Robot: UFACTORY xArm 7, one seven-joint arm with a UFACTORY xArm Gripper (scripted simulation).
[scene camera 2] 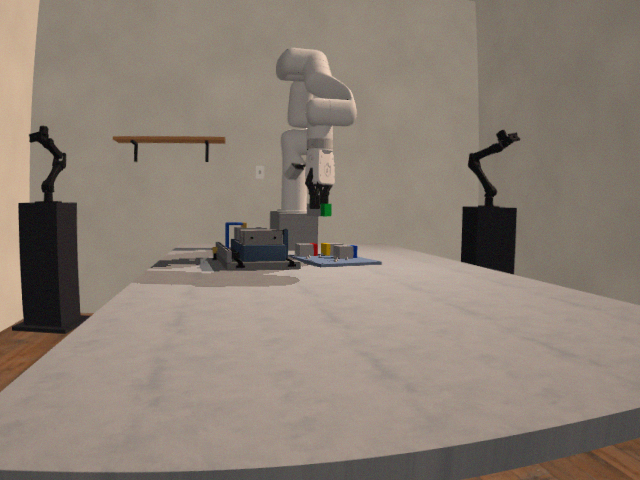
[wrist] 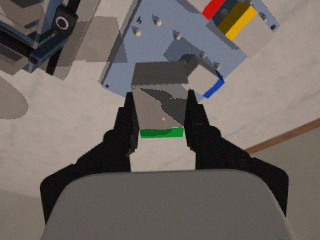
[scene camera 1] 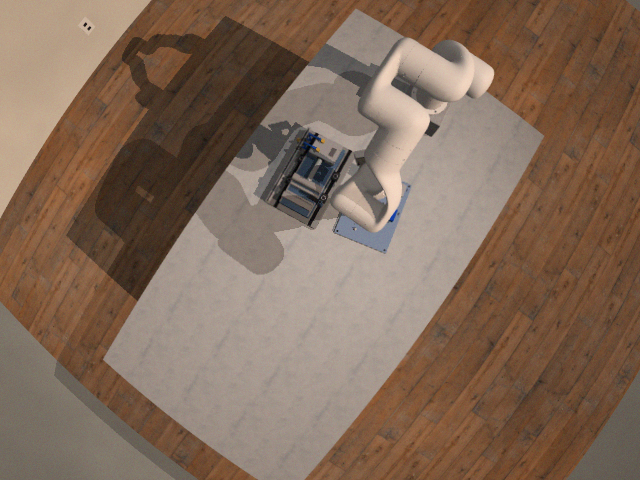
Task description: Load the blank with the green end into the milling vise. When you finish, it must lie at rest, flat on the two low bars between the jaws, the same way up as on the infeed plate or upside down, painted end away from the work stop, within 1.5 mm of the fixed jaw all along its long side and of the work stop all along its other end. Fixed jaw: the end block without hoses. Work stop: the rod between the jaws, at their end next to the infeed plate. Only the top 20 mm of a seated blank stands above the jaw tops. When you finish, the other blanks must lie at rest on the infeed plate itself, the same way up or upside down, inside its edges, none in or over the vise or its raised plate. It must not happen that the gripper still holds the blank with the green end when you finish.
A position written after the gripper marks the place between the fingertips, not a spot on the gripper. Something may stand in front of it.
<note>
In view: the gripper (scene camera 2: 319,209), a yellow-ended blank (wrist: 250,33), a blue-ended blank (wrist: 204,79), a green-ended blank (wrist: 160,89) and a milling vise (scene camera 2: 248,252).
The gripper also shows in the wrist view (wrist: 160,103).
</note>
